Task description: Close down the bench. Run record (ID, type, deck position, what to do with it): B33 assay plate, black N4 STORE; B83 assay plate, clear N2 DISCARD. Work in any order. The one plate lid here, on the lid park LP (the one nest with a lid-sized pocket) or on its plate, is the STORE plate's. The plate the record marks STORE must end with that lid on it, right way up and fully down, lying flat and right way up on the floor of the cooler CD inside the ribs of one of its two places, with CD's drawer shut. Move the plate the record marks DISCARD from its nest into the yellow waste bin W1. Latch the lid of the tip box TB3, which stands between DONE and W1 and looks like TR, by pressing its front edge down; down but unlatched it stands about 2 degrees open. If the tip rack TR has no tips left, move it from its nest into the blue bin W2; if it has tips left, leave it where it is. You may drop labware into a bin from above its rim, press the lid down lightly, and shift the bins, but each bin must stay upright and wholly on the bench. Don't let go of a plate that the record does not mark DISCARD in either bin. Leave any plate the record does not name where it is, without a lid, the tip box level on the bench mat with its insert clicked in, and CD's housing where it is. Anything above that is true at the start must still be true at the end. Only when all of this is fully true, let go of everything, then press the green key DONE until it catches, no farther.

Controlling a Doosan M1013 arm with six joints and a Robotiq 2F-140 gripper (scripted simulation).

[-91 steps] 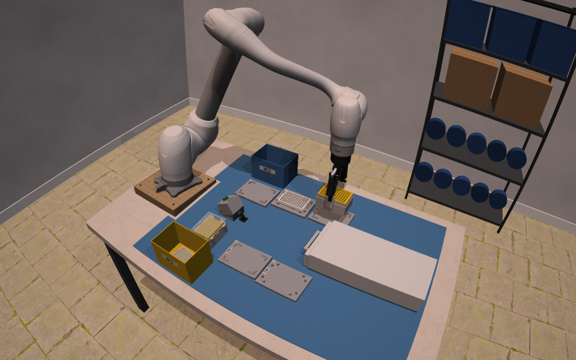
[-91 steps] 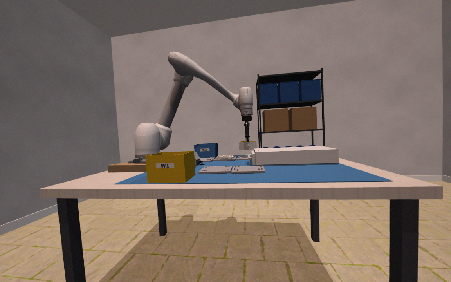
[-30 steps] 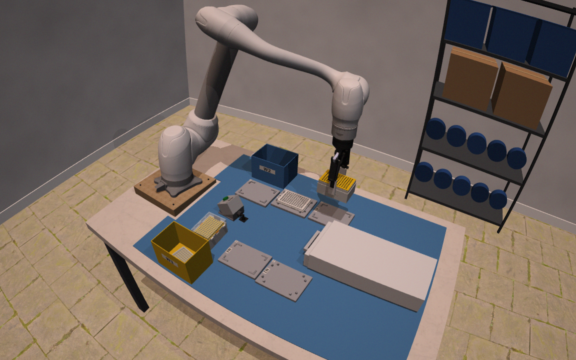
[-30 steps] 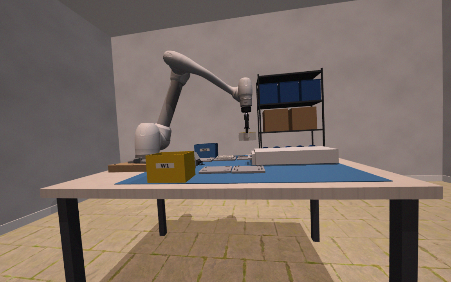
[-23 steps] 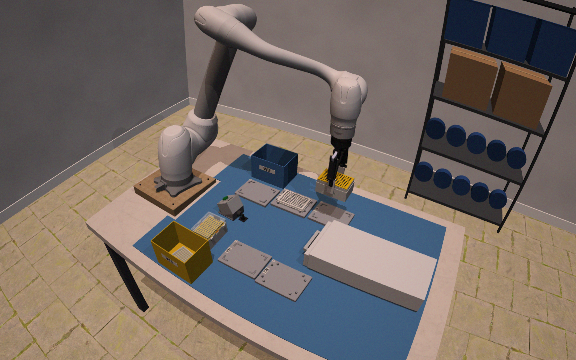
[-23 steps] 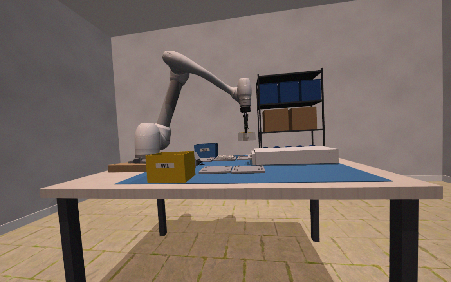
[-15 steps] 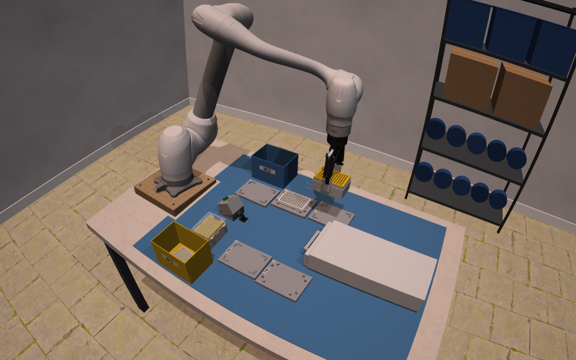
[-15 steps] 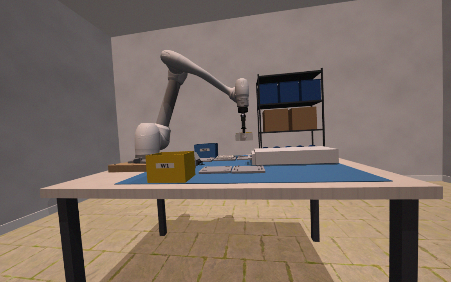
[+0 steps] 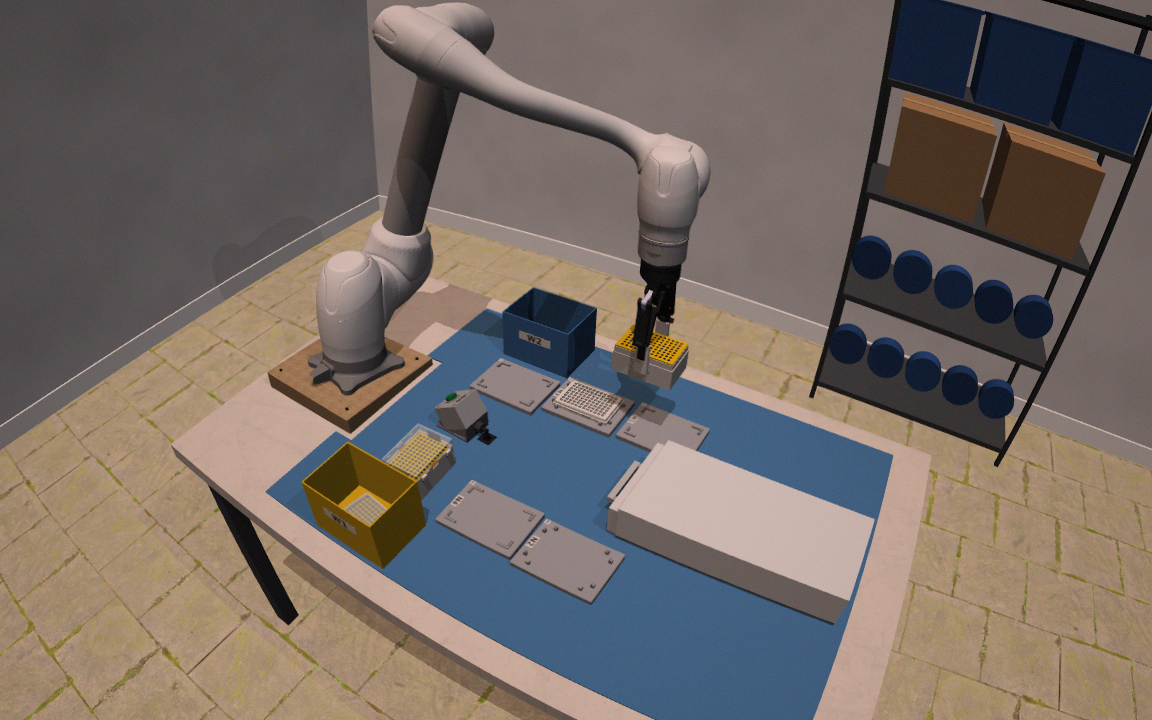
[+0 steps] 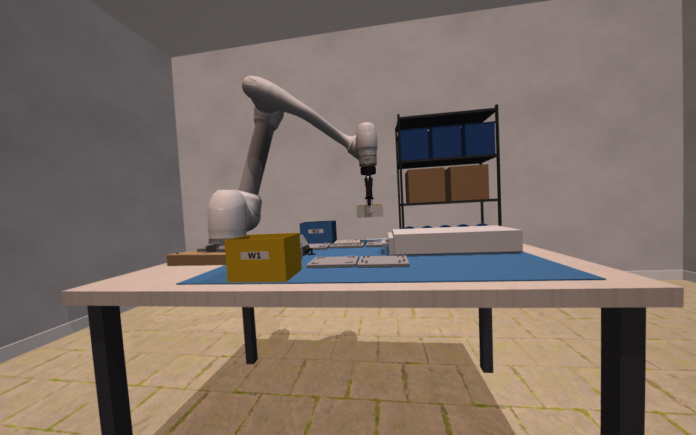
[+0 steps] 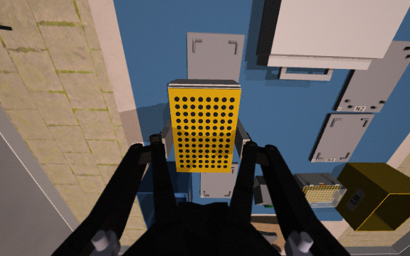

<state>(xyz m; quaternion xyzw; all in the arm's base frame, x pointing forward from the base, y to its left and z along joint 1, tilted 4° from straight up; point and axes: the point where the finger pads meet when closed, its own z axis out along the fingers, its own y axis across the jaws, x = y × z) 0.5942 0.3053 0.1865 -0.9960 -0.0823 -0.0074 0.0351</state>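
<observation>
Right now my hand is 310 mm past the blue bin W2, 150 mm above it and 50 mm to the right of it. Round my hand: yellow tip rack TR: 10 mm to the right, 10 mm below, 10 mm behind; white plate: 170 mm below, 110 mm behind, 40 mm to the right; nest N1: 180 mm below, 60 mm ahead, 10 mm to the right.
</observation>
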